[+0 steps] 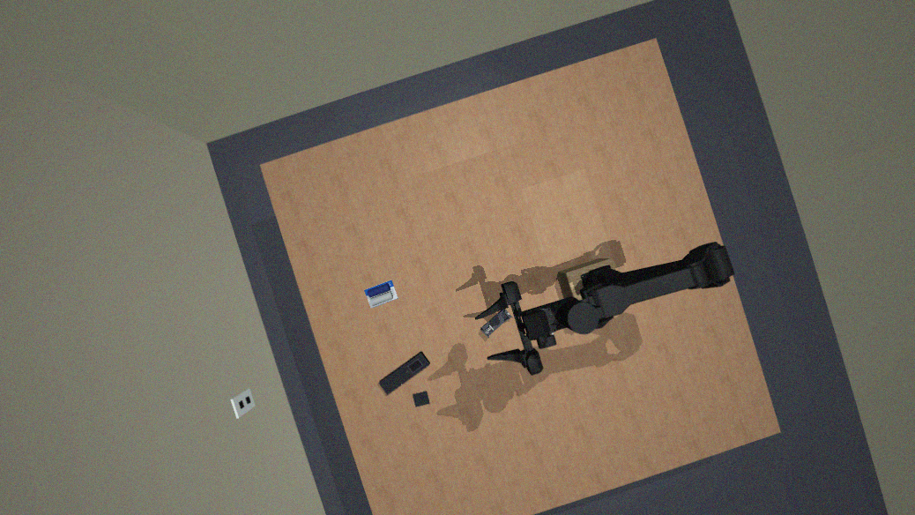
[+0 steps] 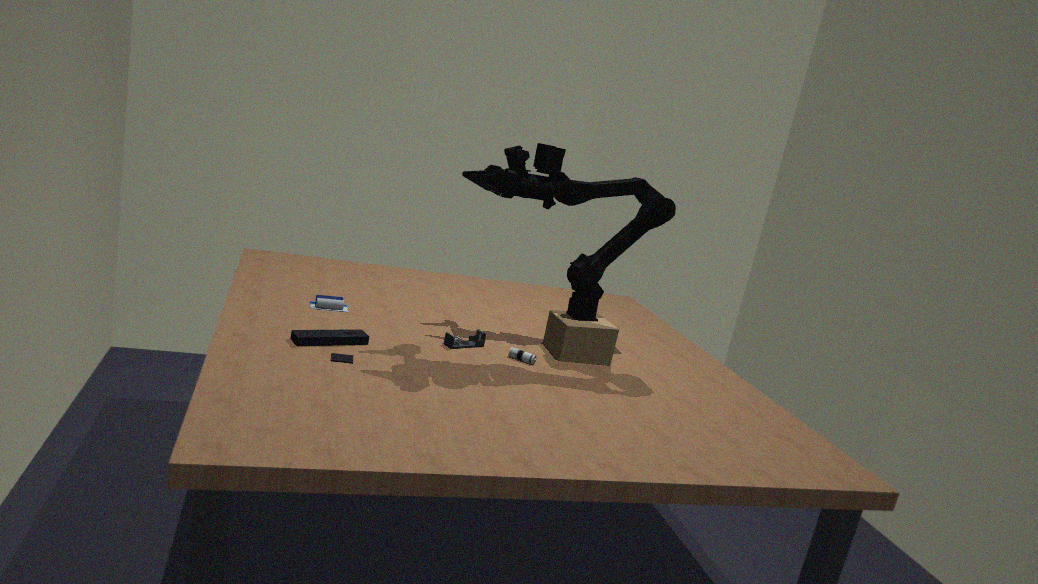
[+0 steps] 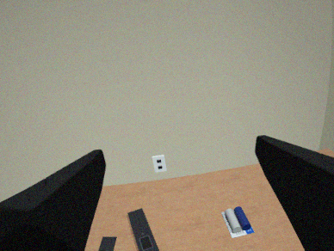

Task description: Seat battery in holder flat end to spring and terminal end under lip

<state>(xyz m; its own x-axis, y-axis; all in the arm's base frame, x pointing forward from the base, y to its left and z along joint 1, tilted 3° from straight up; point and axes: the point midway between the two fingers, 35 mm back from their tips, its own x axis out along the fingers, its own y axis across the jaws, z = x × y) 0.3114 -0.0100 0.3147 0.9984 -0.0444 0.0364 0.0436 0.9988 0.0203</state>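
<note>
The white battery lies 380 mm below my gripper tip, 180 mm behind it and 120 mm to the left of it. The rest, counted from my gripper tip: long black bar 380 mm below, 260 mm ahead, 110 mm to the left; small black square 390 mm below, 240 mm ahead, 200 mm to the left.
</note>
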